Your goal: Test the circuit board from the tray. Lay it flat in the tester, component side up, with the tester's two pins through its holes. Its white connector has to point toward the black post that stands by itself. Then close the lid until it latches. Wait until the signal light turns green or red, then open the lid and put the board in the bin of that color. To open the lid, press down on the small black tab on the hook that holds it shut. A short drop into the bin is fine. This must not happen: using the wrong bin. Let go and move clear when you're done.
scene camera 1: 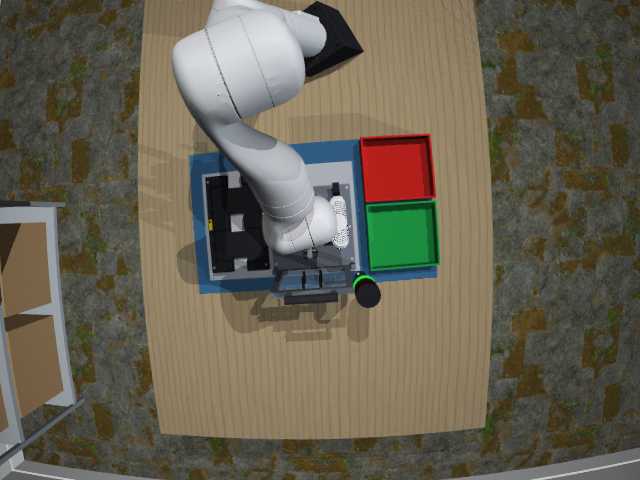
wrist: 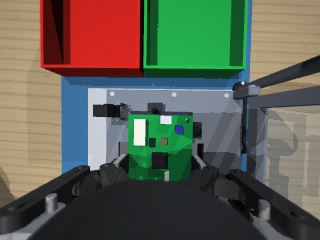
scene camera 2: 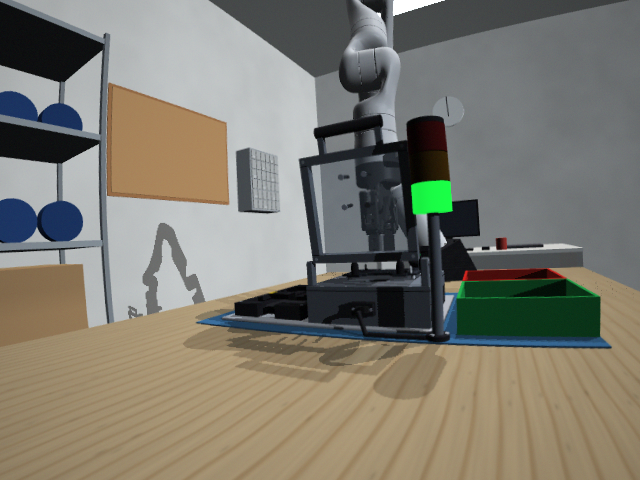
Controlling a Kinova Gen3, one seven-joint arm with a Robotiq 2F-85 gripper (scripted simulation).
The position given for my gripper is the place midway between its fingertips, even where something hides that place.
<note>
I see my gripper [wrist: 159,163], a green bin [scene camera 2: 519,307], a red bin [scene camera 1: 399,167], a green circuit board [wrist: 159,146] and a clear lid [scene camera 1: 332,279].
The green bin shows as well in scene camera 1 [scene camera 1: 401,235]. The red bin is seen too in scene camera 2 [scene camera 2: 512,274].
</note>
